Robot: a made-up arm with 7 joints.
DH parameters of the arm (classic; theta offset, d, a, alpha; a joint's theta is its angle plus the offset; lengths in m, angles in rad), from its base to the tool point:
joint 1: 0 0.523 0 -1.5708
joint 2: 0 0 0 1.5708
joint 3: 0 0.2 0.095 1.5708
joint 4: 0 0 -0.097 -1.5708
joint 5: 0 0.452 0 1.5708
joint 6: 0 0 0.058 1.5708
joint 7: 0 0 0 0
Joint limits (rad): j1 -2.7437..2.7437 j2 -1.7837..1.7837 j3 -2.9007..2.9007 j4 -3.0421..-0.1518 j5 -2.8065..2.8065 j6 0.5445..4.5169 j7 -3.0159..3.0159
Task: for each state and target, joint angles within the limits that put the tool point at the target. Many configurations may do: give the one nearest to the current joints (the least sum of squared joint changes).
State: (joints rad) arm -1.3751 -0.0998 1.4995 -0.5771 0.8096 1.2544 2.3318
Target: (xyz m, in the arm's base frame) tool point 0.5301 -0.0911 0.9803
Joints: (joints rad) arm -1.4927 0.0816 1.3571 -1.1746 0.7704 1.1025 2.3318
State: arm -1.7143 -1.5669 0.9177 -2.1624 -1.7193 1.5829 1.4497
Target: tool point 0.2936 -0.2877 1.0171
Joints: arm -2.1528 -1.0232 0.7184 -1.7786 -1.7210 1.5537 1.4497
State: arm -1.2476 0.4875 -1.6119 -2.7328 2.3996 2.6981 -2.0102
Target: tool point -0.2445 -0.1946 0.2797
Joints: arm -0.9548 0.2845 -1.2048 -2.7761 2.4442 2.6112 -2.0102
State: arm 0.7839 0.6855 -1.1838 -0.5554 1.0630 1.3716 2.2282
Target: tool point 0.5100 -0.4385 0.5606
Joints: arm 0.2755 0.8801 -1.2417 -1.5261 1.0243 1.2568 2.2282
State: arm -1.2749 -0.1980 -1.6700 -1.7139 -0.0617 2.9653 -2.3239
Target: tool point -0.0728 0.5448 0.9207
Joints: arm -2.1152 -0.1345 -2.3912 -1.3488 0.0201 3.0618 -2.3239
